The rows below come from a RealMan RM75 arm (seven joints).
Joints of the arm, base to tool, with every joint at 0 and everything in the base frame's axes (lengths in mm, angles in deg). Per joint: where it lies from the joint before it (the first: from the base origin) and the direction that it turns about. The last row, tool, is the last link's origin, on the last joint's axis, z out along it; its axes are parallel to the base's.
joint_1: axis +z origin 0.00 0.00 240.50
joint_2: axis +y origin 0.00 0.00 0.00
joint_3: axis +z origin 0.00 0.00 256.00
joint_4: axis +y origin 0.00 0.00 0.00
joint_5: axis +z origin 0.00 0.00 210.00
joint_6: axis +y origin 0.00 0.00 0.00
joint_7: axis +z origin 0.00 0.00 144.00
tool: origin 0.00 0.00 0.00
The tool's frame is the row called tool.
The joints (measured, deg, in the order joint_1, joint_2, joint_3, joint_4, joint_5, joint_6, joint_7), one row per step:
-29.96 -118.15 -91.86 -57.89 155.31 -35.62 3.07
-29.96 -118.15 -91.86 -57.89 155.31 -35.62 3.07
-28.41 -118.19 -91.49 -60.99 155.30 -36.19 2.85
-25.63 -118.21 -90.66 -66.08 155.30 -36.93 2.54
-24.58 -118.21 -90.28 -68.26 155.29 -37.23 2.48
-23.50 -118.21 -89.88 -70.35 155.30 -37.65 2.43
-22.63 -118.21 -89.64 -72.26 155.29 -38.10 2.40
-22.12 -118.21 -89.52 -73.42 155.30 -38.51 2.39
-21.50 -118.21 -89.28 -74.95 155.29 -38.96 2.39
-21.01 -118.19 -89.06 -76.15 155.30 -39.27 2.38
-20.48 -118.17 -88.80 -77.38 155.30 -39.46 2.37
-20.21 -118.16 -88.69 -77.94 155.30 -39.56 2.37
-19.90 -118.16 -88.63 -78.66 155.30 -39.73 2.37
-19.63 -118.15 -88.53 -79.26 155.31 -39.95 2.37
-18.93 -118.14 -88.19 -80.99 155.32 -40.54 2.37
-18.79 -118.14 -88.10 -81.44 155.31 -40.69 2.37
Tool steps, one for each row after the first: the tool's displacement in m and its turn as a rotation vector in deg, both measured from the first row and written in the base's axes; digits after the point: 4 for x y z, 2 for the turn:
0.0000 0.0000 0.0000 0.00 0.00 0.00
0.0048 -0.0028 0.0041 0.66 -0.59 -0.86
0.0117 -0.0090 0.0109 1.72 -1.38 -2.31
0.0158 -0.0113 0.0138 2.14 -1.67 -3.14
0.0192 -0.0143 0.0164 2.42 -1.88 -3.80
0.0229 -0.0165 0.0191 2.71 -2.11 -4.44
0.0250 -0.0181 0.0208 2.80 -2.21 -4.75
0.0285 -0.0199 0.0227 2.92 -2.34 -5.31
0.0312 -0.0214 0.0243 3.03 -2.42 -5.79
0.0341 -0.0230 0.0259 3.21 -2.52 -6.35
0.0352 -0.0238 0.0267 3.28 -2.56 -6.56
0.0367 -0.0247 0.0279 3.42 -2.64 -6.81
0.0378 -0.0257 0.0287 3.43 -2.66 -6.98
0.0418 -0.0284 0.0305 3.44 -2.74 -7.61
0.0432 -0.0290 0.0310 3.45 -2.78 -7.82

